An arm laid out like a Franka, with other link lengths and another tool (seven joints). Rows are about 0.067 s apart.
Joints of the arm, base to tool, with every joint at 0 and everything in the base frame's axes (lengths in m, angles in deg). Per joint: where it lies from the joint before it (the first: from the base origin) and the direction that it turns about. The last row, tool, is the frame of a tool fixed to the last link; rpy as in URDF.
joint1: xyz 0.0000 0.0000 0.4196 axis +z
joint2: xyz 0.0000 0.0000 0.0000 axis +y
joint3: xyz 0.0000 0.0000 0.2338 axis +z
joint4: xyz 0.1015 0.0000 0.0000 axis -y
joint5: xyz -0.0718 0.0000 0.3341 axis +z
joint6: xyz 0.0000 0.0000 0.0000 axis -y
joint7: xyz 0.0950 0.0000 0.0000 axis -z
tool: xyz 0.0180 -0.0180 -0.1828 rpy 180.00 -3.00 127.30
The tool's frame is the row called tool.
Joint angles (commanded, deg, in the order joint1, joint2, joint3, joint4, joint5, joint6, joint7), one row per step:
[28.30 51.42 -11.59 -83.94 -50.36 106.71 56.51]
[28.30 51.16 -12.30 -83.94 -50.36 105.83 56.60]
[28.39 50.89 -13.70 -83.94 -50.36 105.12 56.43]
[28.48 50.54 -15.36 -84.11 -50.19 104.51 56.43]
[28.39 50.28 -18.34 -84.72 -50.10 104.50 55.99]
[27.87 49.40 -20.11 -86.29 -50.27 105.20 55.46]
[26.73 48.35 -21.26 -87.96 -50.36 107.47 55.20]
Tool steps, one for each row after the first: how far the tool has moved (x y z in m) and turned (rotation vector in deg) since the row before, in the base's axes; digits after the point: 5 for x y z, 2 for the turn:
[0.00047 -0.00852 0.00582 -0.97 -0.29 -1.06]
[0.00201 -0.01349 0.00820 -1.33 -0.38 -1.17]
[0.00134 -0.01586 0.00879 -1.31 -0.55 -1.52]
[0.00167 -0.02989 0.01045 -2.03 -0.35 -2.00]
[-0.00166 -0.02342 0.00594 -0.86 0.30 -1.23]
[0.00004 -0.02075 0.00232 0.71 -0.28 -0.58]

